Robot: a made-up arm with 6 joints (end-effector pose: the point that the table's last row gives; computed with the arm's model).
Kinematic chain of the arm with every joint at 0, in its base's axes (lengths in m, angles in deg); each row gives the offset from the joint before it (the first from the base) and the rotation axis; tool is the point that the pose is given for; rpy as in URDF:
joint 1: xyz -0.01 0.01 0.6 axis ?
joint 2: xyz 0 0 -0.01 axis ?
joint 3: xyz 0.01 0 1.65 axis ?
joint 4: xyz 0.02 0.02 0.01 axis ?
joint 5: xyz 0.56 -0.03 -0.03 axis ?
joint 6: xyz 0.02 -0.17 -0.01 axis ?
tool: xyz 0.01 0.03 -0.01 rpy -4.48 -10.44 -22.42
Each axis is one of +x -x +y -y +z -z.
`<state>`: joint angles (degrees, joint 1 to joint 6).
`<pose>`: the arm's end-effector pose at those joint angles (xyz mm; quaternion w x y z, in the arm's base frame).
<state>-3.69 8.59 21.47 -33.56 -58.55 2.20</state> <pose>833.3 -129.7 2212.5 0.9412 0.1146 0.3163 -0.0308</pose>
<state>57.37 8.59 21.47 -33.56 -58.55 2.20</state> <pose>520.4 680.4 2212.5 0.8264 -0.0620 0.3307 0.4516</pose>
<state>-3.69 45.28 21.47 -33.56 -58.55 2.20</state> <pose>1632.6 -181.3 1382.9 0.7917 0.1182 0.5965 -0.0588</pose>
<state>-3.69 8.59 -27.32 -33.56 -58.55 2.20</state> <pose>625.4 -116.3 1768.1 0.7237 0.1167 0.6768 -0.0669</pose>
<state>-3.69 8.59 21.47 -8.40 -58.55 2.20</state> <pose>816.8 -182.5 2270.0 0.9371 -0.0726 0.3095 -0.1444</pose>
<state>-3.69 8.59 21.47 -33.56 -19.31 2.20</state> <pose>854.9 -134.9 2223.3 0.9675 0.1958 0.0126 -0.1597</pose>
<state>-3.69 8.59 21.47 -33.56 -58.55 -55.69</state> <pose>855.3 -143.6 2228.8 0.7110 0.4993 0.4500 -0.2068</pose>
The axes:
joint 1: +z
joint 2: +y
joint 3: -y
joint 4: -x
joint 5: -y
joint 6: -x

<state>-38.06 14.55 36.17 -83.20 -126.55 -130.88</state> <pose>844.2 -582.6 2203.7 0.0260 -0.5744 -0.7716 0.2721</pose>
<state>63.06 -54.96 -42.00 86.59 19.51 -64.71</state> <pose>-373.2 -701.2 1863.6 0.8208 -0.0372 -0.3437 0.4547</pose>
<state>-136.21 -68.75 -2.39 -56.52 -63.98 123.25</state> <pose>759.0 810.4 1629.7 0.2970 -0.7547 0.3489 -0.4694</pose>
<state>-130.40 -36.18 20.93 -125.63 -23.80 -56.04</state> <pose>453.3 324.1 2379.8 0.5411 0.5810 -0.6079 -0.0108</pose>
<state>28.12 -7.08 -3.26 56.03 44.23 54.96</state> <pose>420.5 106.1 2417.4 0.4276 -0.5367 -0.7271 0.0226</pose>
